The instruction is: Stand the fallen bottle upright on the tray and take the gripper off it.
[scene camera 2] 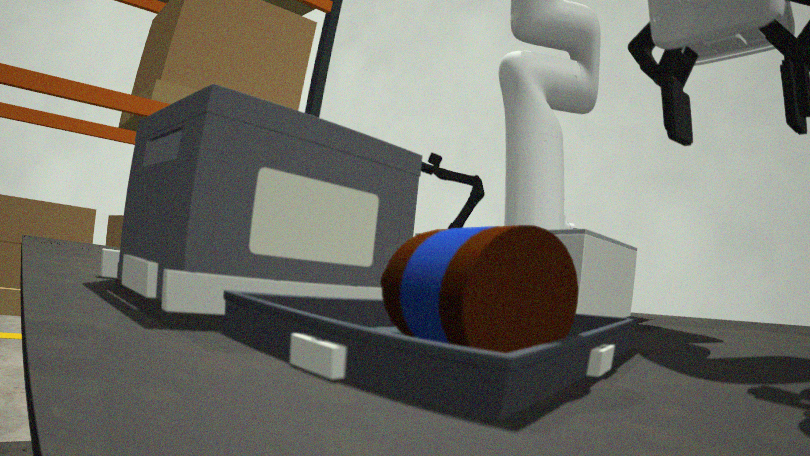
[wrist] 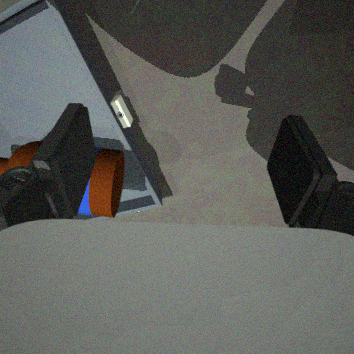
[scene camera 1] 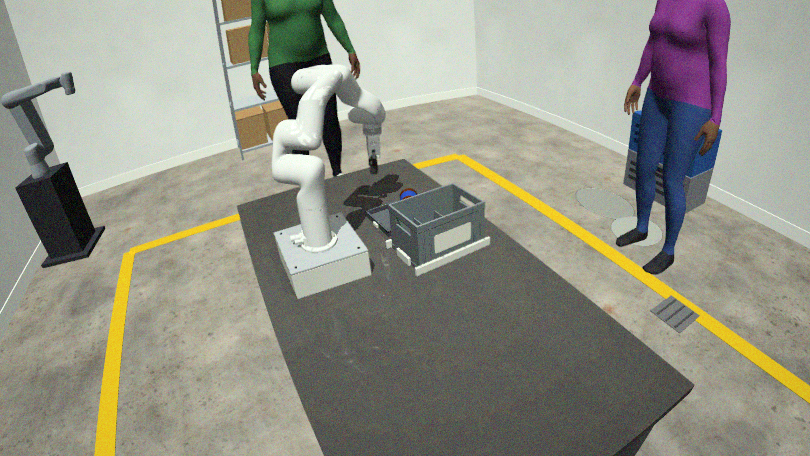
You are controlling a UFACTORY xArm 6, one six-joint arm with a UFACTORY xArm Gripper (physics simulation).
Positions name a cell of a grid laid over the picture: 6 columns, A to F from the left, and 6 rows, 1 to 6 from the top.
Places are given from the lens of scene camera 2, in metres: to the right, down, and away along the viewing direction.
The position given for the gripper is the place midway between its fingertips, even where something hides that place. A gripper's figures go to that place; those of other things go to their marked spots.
gripper (scene camera 2: F2): 0.21, -0.06, 0.25
brown bottle (scene camera 2: D4): 0.04, 0.03, 0.23
